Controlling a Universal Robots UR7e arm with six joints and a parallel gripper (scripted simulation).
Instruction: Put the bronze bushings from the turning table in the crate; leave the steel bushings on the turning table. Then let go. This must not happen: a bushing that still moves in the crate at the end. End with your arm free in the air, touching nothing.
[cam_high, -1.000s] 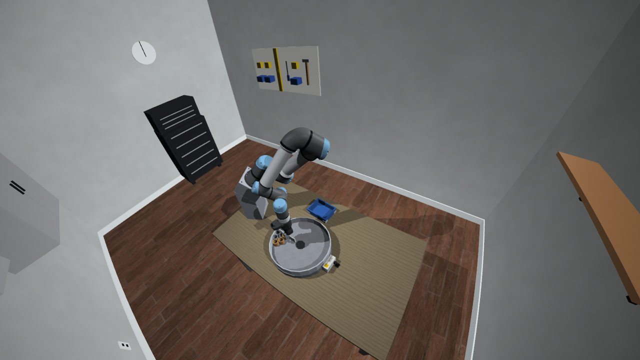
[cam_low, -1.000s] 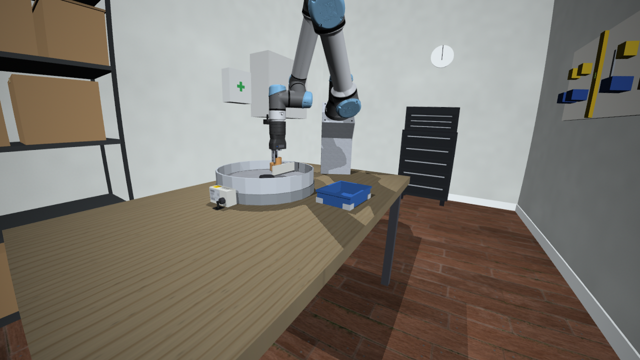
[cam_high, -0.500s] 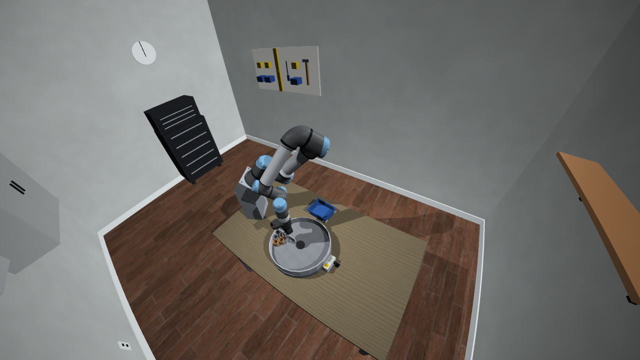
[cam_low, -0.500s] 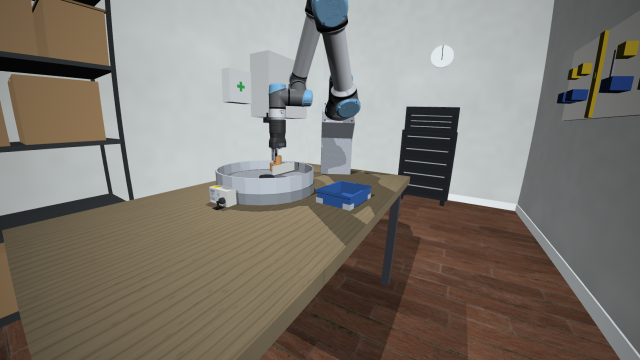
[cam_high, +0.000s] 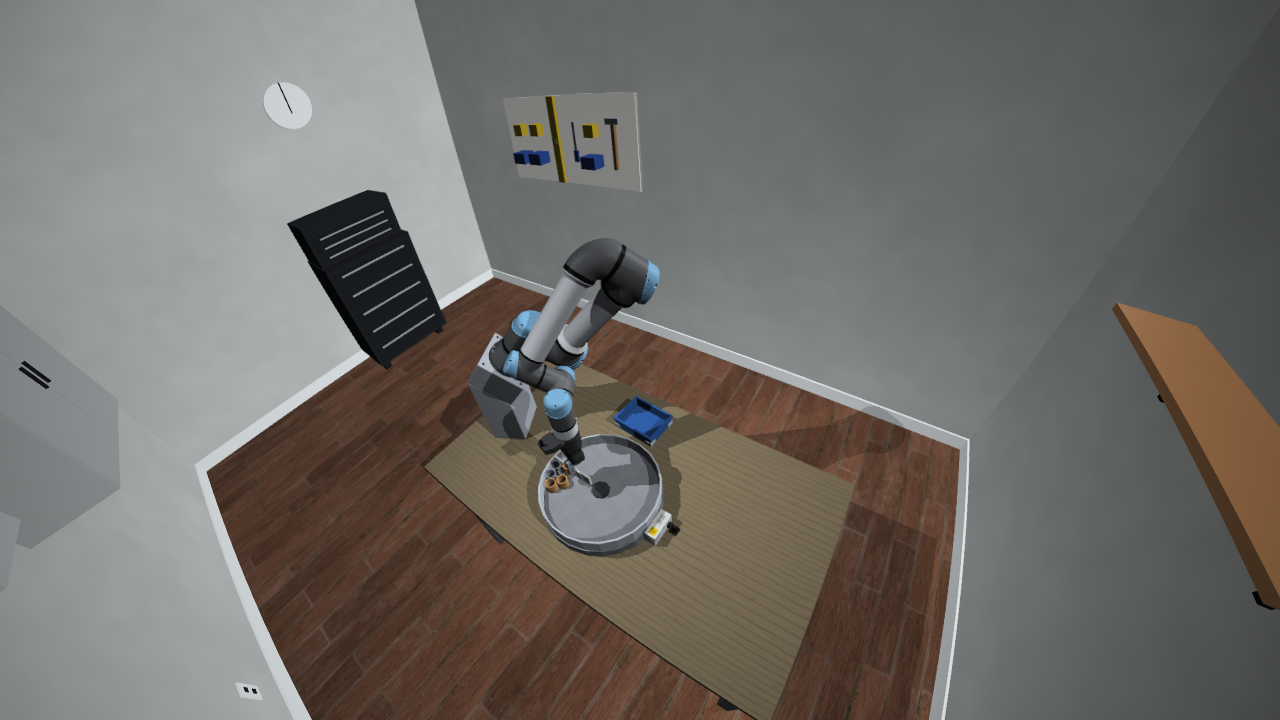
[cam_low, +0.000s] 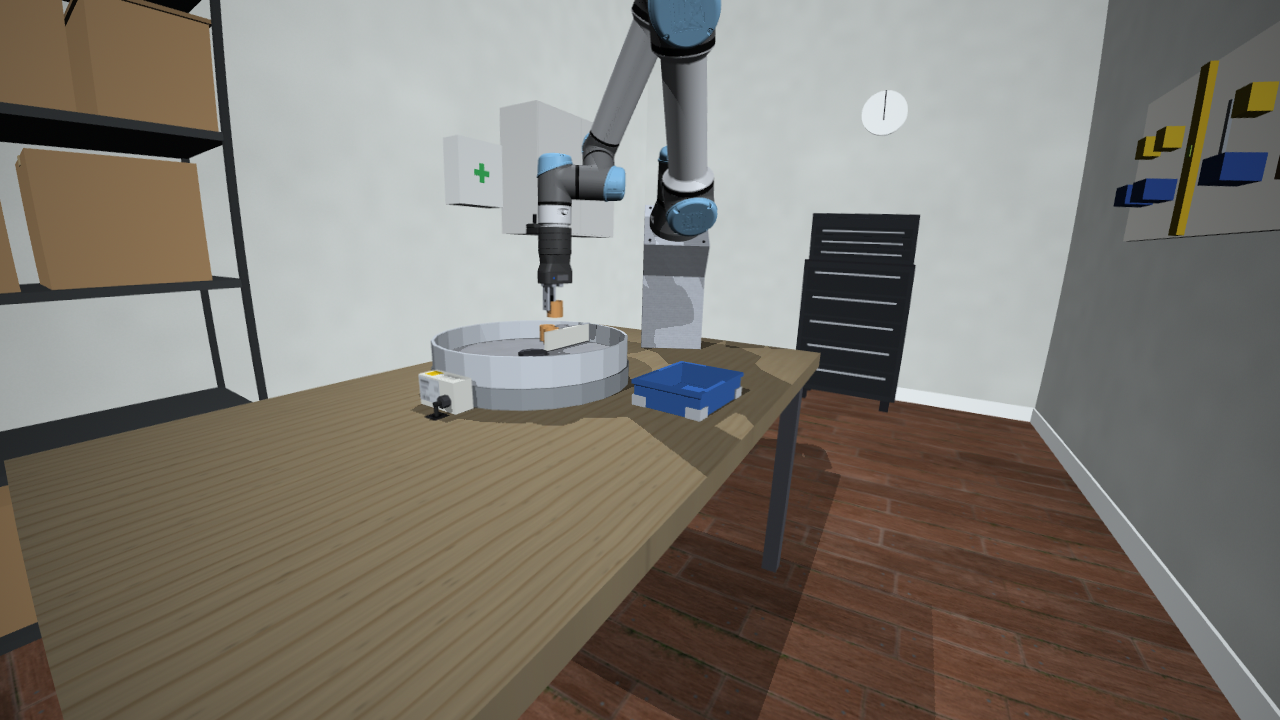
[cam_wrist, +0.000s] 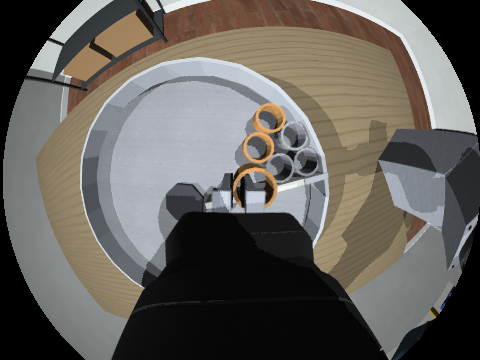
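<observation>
My hand is 6 cm past the blue crate, 38 cm to the right of it and 14 cm above it. From my hand the other things lie so: round grey turning table: 8 cm ahead, 5 cm to the left, 11 cm below.
</observation>
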